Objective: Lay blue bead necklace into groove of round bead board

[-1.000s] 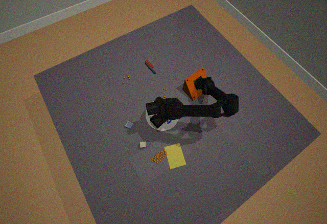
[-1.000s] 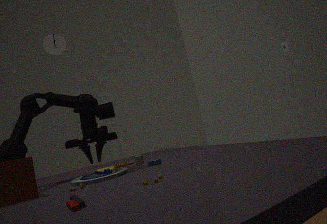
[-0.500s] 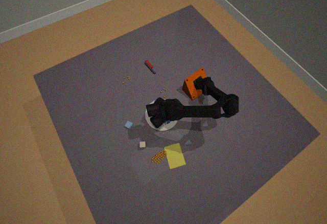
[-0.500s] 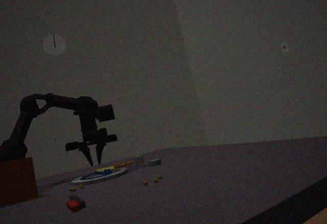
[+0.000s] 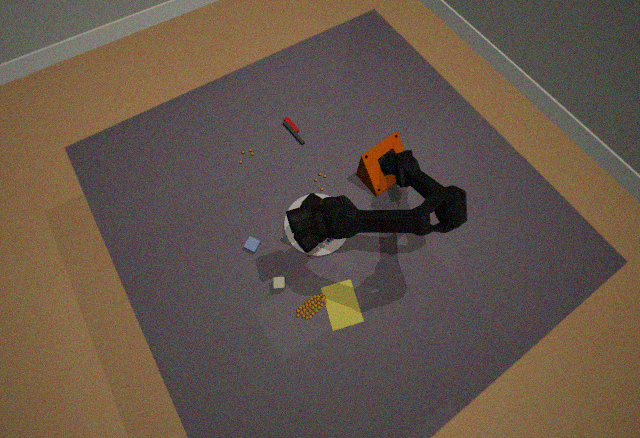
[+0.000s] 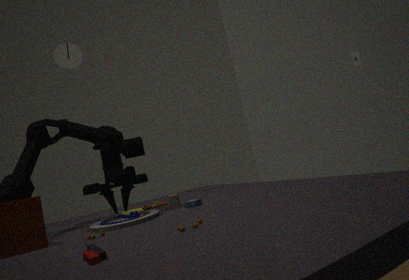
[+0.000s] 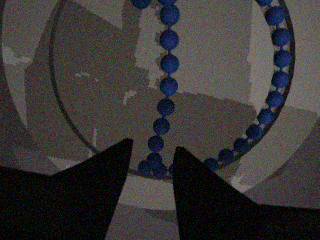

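My gripper tip is 4 cm to the left of the round white bead board and 2 cm above it. From my gripper tip the other things lie so: cream cube: 19 cm ahead, 3 cm to the left, 1 cm below; yellow sheet: 9 cm ahead, 19 cm to the left, 2 cm below; light blue cube: 19 cm ahead, 11 cm to the right, 2 cm below.
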